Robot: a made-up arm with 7 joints. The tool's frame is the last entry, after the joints.
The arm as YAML. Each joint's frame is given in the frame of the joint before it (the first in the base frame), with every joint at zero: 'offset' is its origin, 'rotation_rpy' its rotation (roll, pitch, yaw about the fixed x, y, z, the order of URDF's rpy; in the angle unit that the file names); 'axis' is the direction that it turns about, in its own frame. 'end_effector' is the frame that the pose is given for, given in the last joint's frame.
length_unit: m
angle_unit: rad
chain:
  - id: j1
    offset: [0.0, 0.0, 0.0]
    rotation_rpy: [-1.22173, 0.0, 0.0]
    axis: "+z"
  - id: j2
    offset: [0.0, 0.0, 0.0]
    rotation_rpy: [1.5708, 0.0, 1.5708]
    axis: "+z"
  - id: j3
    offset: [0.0, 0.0, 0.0]
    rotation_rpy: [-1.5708, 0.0, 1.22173]
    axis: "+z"
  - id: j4
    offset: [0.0, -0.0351, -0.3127]
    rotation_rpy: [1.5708, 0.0, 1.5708]
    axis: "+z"
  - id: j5
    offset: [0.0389, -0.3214, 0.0]
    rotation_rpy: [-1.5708, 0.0, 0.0]
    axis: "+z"
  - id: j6
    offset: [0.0, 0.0, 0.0]
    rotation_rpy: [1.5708, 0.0, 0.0]
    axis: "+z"
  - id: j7
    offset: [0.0, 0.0, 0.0]
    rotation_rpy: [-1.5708, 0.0, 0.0]
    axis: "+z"
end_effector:
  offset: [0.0, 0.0, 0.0]
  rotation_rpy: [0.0, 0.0, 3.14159]
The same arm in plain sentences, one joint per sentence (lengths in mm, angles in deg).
The arm has seven revolute joints in a row. What follows holds with every joint at zero, and every direction is one of the base frame's. Joint 1 is mounted at the same point as the base frame's origin and turns about the direction (0, 0.9397, 0.342). Joint 2 is mounted at the same point as joint 1 and turns about +x. Joint 3 is mounted at the same point as joint 2 and turns about +z. Joint 4 is mounted 35.1 mm along +x and 312.7 mm along -z from joint 3 and turns about +y. Joint 5 is mounted 38.9 mm along -x and 321.4 mm along -z from joint 4 and turns about +z. Joint 6 is mounted at the same point as joint 5 and turns about +y. Joint 7 is mounted at the same point as joint 6 and turns about +z. The tool frame, which is the frame that the pose is given for, is mounted at the same point as joint 7; its axes are the base frame's turned by roll 0, pitch 0 and yaw 0 deg (as in URDF: about the fixed x, then y, then z).
